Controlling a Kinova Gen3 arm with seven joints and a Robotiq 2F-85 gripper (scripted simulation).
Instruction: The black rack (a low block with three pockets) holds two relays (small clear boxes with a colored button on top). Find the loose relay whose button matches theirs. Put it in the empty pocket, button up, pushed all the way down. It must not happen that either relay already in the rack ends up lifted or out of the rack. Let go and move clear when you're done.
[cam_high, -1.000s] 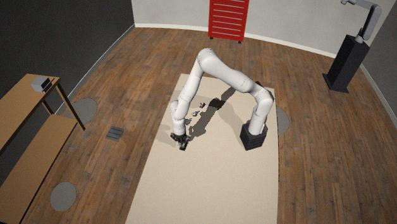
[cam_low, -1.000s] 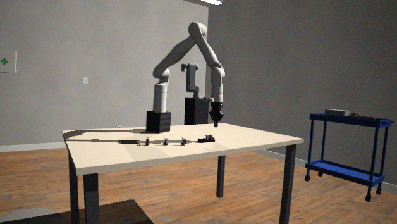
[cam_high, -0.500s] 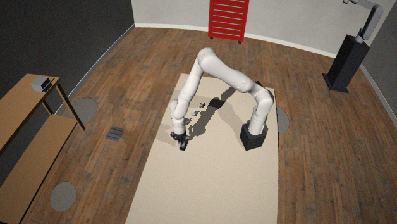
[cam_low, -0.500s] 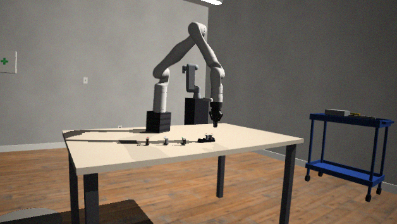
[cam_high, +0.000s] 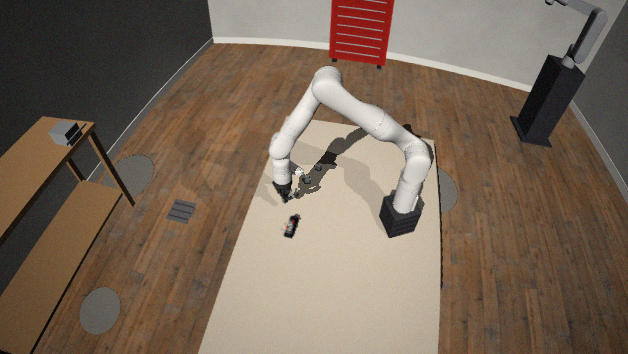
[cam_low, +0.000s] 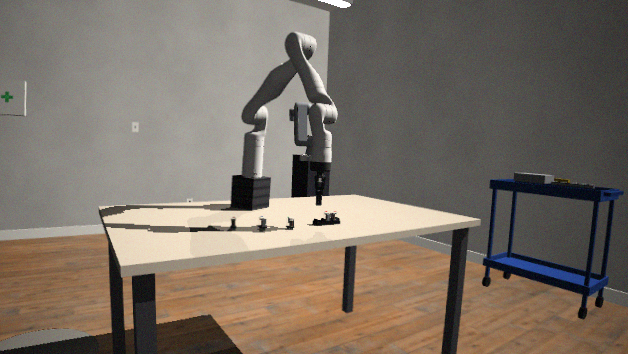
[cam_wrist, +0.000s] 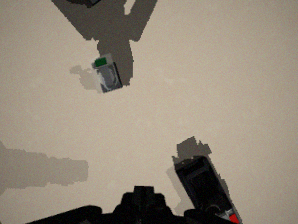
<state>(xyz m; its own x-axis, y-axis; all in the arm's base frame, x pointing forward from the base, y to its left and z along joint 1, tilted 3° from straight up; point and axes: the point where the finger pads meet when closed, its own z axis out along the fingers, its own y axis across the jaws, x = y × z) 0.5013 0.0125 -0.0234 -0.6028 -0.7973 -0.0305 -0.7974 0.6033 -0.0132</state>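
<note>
Right now the relay is 19 cm to the right of my hand, 8 cm below it and 7 cm behind it.
</note>
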